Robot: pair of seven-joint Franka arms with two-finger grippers.
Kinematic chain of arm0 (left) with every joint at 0, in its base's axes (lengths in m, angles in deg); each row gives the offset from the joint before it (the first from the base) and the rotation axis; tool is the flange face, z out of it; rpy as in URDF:
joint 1: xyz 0 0 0.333 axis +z
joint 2: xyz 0 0 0 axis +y
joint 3: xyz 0 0 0.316 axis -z
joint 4: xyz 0.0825 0 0 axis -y
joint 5: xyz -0.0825 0 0.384 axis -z
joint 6: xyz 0 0 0 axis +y
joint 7: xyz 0.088 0 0 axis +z
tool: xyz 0 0 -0.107 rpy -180 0 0
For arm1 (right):
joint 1: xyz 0 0 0.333 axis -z
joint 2: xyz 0 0 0 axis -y
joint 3: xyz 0 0 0.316 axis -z
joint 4: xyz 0.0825 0 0 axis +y
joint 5: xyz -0.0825 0 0.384 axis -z
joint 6: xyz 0 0 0 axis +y
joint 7: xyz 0.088 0 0 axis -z
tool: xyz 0 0 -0.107 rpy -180 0 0
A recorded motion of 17 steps. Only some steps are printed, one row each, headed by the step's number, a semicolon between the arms.
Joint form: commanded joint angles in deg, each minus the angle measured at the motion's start. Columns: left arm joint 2, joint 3, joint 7, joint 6, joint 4, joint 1, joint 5; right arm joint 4, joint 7, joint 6, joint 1, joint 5, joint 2, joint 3.
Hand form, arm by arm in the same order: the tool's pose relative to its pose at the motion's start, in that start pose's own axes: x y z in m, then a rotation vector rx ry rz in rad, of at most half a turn. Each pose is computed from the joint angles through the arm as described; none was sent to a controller.
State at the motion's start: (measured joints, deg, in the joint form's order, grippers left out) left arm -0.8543 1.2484 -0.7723 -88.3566 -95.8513 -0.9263 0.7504; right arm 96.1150 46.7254 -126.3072 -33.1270 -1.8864 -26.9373 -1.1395
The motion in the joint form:
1: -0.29 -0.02 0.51 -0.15 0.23 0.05 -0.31; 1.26 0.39 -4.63 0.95 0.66 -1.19 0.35
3: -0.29 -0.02 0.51 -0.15 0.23 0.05 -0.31; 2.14 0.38 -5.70 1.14 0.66 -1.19 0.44
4: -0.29 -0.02 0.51 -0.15 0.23 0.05 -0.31; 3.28 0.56 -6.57 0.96 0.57 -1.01 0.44
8: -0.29 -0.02 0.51 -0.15 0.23 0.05 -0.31; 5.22 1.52 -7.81 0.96 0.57 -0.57 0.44
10: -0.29 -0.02 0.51 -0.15 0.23 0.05 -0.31; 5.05 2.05 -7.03 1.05 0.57 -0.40 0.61
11: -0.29 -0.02 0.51 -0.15 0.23 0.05 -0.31; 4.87 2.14 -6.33 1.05 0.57 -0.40 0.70
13: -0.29 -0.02 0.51 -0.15 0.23 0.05 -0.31; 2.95 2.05 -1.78 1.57 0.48 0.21 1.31
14: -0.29 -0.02 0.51 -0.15 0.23 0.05 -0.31; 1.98 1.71 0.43 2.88 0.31 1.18 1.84
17: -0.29 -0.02 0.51 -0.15 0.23 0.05 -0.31; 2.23 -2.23 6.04 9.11 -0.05 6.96 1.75
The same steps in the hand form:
1: -0.0013 -0.0012 -0.0047 0.0055 0.0117 -0.0102; 0.0129 0.0098 0.0160 0.0188 0.0366 0.0224
3: -0.0013 -0.0012 -0.0047 0.0055 0.0117 -0.0102; 0.0137 0.0139 0.0210 0.0204 0.0399 0.0271
4: -0.0013 -0.0012 -0.0047 0.0055 0.0117 -0.0102; 0.0096 0.0154 0.0263 0.0200 0.0379 0.0284
8: -0.0013 -0.0012 -0.0047 0.0055 0.0117 -0.0102; 0.0048 0.0209 0.0339 0.0167 0.0350 0.0456
10: -0.0013 -0.0012 -0.0047 0.0055 0.0117 -0.0102; 0.0066 0.0230 0.0318 0.0103 0.0310 0.0589
11: -0.0013 -0.0012 -0.0047 0.0055 0.0117 -0.0102; 0.0070 0.0239 0.0315 0.0032 0.0254 0.0618
13: -0.0013 -0.0012 -0.0047 0.0055 0.0117 -0.0102; 0.0167 0.0306 0.0164 -0.0249 0.0046 0.0790
14: -0.0013 -0.0012 -0.0047 0.0055 0.0117 -0.0102; 0.0316 0.0440 0.0002 -0.0293 0.0037 0.1052
17: -0.0013 -0.0012 -0.0047 0.0055 0.0117 -0.0102; 0.0672 0.1028 -0.0591 -0.0252 0.0016 0.1451

